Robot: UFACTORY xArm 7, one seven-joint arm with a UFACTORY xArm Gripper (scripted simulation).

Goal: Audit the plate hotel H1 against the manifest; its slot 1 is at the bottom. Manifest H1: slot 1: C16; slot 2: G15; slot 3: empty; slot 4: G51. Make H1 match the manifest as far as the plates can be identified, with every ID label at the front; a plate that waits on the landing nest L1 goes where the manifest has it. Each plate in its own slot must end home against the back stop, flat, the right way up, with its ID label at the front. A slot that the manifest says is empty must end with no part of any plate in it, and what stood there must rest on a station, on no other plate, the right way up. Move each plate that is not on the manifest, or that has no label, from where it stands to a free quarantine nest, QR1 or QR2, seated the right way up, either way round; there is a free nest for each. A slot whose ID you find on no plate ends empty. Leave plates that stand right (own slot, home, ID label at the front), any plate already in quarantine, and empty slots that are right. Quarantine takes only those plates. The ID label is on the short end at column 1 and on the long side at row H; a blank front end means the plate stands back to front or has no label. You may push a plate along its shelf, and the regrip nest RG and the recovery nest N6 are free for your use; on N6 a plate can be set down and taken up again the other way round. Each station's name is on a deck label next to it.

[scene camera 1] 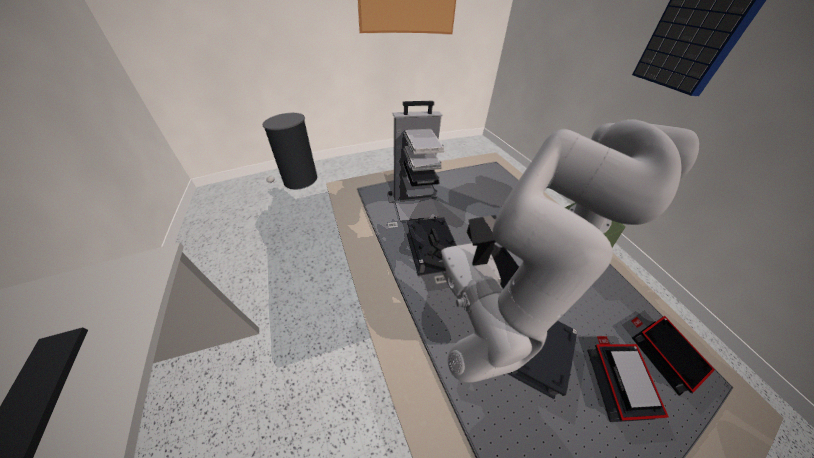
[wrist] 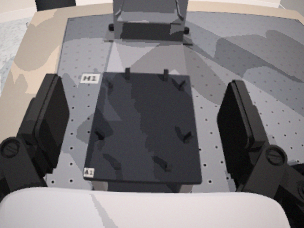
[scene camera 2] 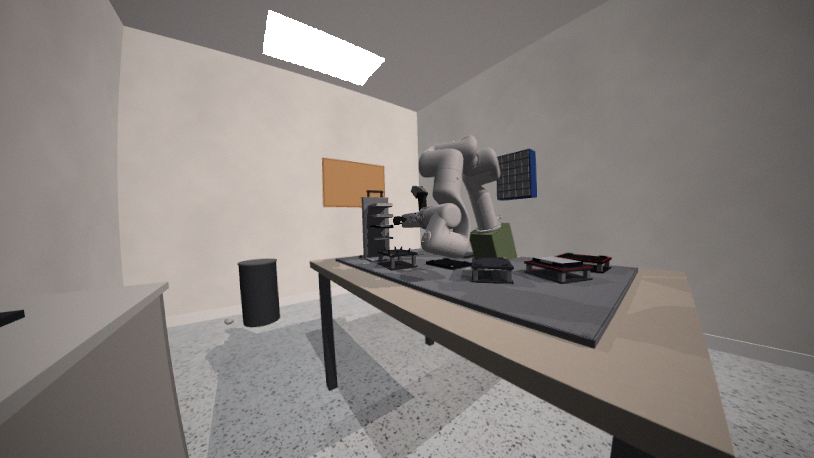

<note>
I see my gripper [scene camera 1: 450, 229].
My gripper is seen too in the wrist view [wrist: 144, 95].
</note>
